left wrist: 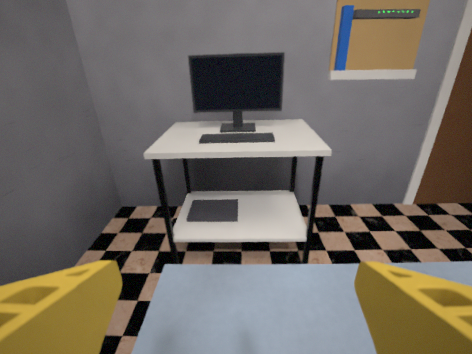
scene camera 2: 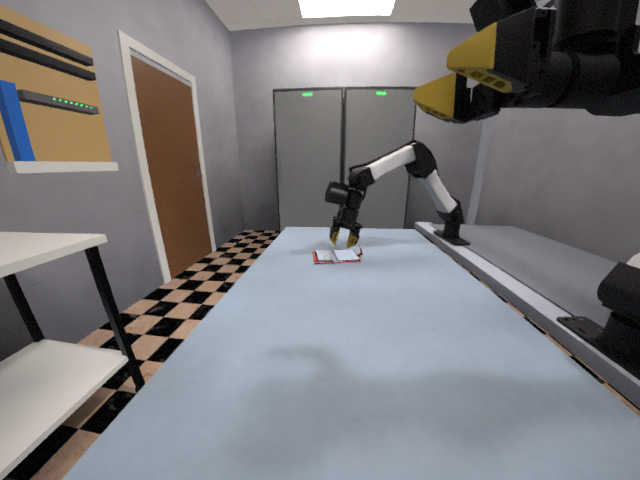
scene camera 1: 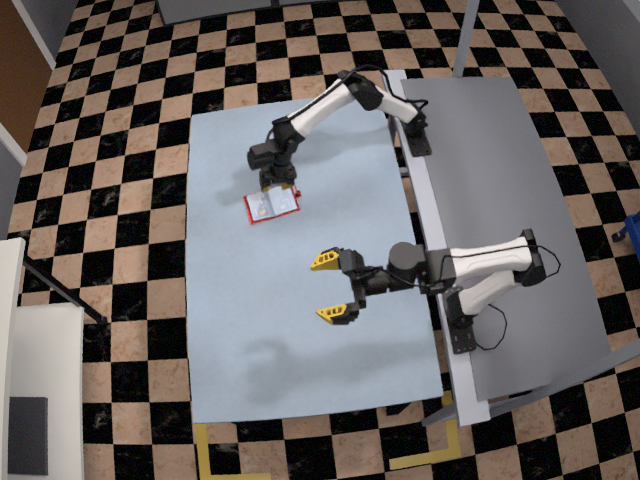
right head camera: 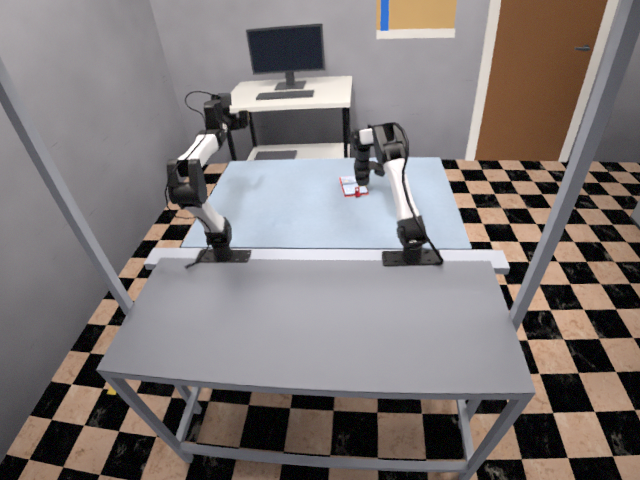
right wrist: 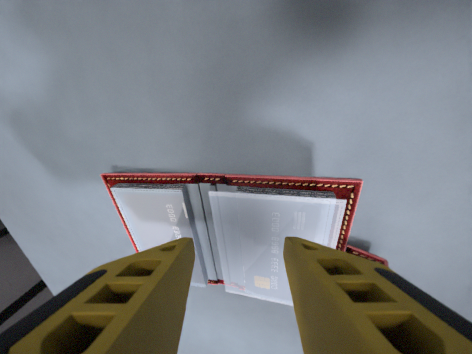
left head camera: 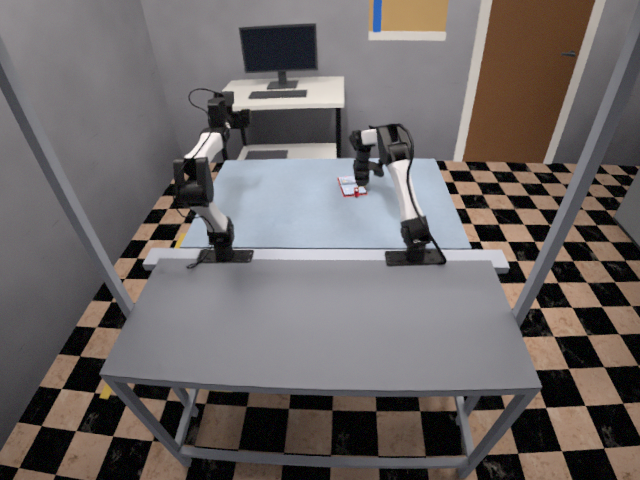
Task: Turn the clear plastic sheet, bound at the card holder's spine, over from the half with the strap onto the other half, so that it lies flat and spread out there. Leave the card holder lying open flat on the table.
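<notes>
The red card holder [left head camera: 343, 192] [right head camera: 345, 193] [scene camera 1: 251, 221] [scene camera 2: 316, 261] [right wrist: 295, 180] lies open flat on the table. In the right wrist view its strap [right wrist: 369, 256] sticks out at the right, and the clear plastic sheet [right wrist: 250, 220] lies over the half with the strap, over a card. A card in a pocket [right wrist: 150, 210] shows on the other half. My right gripper [right wrist: 238, 245] [scene camera 1: 277, 189] [scene camera 2: 343, 242] is open and points down just above the card holder, with no sheet between its fingers. My left gripper [left wrist: 237, 272] [scene camera 1: 317, 291] is open and empty, raised high over the table, away from the holder.
The light blue table [left head camera: 279, 222] [scene camera 1: 258, 361] carries the card holder. A white desk [left wrist: 165, 145] with a monitor [left wrist: 237, 82] and a keyboard [left wrist: 237, 138] stands beyond the table's far edge. A grey bench [left head camera: 320, 320] stands behind the arm bases.
</notes>
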